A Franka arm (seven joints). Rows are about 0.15 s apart.
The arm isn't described. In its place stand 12 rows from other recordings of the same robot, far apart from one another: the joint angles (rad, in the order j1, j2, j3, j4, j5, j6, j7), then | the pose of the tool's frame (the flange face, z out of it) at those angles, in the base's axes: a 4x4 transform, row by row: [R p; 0 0 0 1], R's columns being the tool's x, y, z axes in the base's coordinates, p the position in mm.
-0.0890 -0.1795 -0.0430 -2.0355 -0.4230 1.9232 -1.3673 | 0.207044 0.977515 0.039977 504.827; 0.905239 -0.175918 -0.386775 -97.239; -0.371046 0.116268 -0.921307 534.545; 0 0 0 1
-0.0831 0.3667 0.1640 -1.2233 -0.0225 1.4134 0.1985 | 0.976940 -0.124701 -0.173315 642.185; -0.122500 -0.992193 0.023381 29.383; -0.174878 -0.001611 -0.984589 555.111; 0 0 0 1
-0.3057 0.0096 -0.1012 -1.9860 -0.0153 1.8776 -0.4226 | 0.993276 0.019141 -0.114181 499.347; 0.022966 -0.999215 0.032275 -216.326; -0.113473 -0.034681 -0.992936 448.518; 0 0 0 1
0.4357 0.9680 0.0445 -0.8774 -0.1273 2.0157 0.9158 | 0.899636 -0.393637 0.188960 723.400; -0.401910 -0.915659 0.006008 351.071; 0.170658 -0.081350 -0.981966 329.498; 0 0 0 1
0.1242 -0.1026 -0.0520 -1.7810 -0.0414 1.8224 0.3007 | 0.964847 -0.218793 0.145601 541.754; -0.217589 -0.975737 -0.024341 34.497; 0.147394 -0.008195 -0.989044 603.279; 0 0 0 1
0.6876 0.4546 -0.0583 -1.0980 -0.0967 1.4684 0.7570 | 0.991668 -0.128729 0.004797 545.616; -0.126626 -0.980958 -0.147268 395.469; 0.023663 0.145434 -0.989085 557.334; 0 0 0 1
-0.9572 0.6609 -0.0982 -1.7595 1.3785 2.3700 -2.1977 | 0.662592 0.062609 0.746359 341.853; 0.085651 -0.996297 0.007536 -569.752; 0.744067 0.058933 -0.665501 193.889; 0 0 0 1
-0.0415 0.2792 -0.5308 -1.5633 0.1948 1.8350 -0.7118 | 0.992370 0.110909 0.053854 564.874; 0.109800 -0.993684 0.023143 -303.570; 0.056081 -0.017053 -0.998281 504.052; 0 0 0 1
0.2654 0.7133 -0.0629 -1.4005 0.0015 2.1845 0.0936 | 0.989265 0.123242 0.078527 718.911; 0.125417 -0.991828 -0.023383 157.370; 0.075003 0.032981 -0.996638 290.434; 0 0 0 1
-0.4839 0.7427 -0.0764 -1.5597 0.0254 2.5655 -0.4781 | 0.974411 -0.090319 0.205828 621.764; -0.056322 -0.984614 -0.165420 -379.227; 0.217602 0.149594 -0.964506 235.614; 0 0 0 1
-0.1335 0.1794 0.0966 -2.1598 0.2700 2.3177 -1.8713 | -0.076570 0.997046 0.005952 556.963; 0.974388 0.073562 0.212503 -16.090; 0.211438 0.022071 -0.977142 313.817; 0 0 0 1
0.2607 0.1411 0.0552 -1.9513 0.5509 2.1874 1.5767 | 0.009394 -0.999872 0.012943 565.266; -0.887558 -0.002376 0.460690 203.739; -0.460600 -0.015815 -0.887467 421.223; 0 0 0 1
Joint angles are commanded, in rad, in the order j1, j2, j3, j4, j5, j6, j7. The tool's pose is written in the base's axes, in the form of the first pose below.
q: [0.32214, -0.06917, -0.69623, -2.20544, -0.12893, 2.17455, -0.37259]
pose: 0.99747 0.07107 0.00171 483.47; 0.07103 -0.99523 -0.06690 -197.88; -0.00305 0.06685 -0.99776 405.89; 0 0 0 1
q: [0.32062, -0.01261, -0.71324, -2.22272, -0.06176, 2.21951, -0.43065]
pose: 0.99712 0.07531 -0.00898 484.23; 0.07489 -0.99637 -0.04060 -203.06; -0.01200 0.03981 -0.99914 379.36; 0 0 0 1
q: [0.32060, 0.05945, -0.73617, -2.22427, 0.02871, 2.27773, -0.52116]
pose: 0.99612 0.08799 0.00149 488.14; 0.08800 -0.99591 -0.02040 -213.15; -0.00031 0.02045 -0.99979 355.42; 0 0 0 1
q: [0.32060, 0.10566, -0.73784, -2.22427, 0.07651, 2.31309, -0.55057]
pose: 0.99637 0.08495 0.00504 492.29; 0.08503 -0.99621 -0.01821 -214.39; 0.00347 0.01858 -0.99982 340.22; 0 0 0 1
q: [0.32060, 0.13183, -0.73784, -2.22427, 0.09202, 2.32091, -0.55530]
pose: 0.99679 0.07963 -0.00766 493.22; 0.07947 -0.99664 -0.01986 -214.48; -0.00921 0.01918 -0.99977 330.44; 0 0 0 1
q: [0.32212, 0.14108, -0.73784, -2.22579, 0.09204, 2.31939, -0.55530]
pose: 0.99652 0.08118 -0.01914 492.90; 0.08077 -0.99650 -0.02148 -213.54; -0.02081 0.01986 -0.99959 325.96; 0 0 0 1
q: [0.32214, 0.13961, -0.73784, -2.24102, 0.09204, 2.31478, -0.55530]
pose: 0.99616 0.07989 -0.03576 487.82; 0.07948 -0.99675 -0.01282 -211.94; -0.03667 0.00993 -0.99928 319.78; 0 0 0 1
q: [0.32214, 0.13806, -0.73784, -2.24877, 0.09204, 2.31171, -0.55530]
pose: 0.99589 0.07915 -0.04409 485.15; 0.07888 -0.99685 -0.00781 -211.07; -0.04457 0.00430 -0.99900 316.93; 0 0 0 1
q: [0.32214, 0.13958, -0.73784, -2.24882, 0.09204, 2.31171, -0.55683]
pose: 0.99570 0.08068 -0.04558 485.11; 0.08038 -0.99673 -0.00827 -211.07; -0.04610 0.00457 -0.99893 316.31; 0 0 0 1
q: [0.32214, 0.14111, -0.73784, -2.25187, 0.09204, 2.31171, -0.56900]
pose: 0.99446 0.09252 -0.04981 484.13; 0.09225 -0.99571 -0.00753 -210.79; -0.05029 0.00289 -0.99873 314.45; 0 0 0 1
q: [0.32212, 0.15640, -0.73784, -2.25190, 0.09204, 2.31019, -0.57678]
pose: 0.99279 0.10023 -0.06566 483.65; 0.09968 -0.99495 -0.01165 -210.83; -0.06650 0.00502 -0.99777 308.31; 0 0 0 1
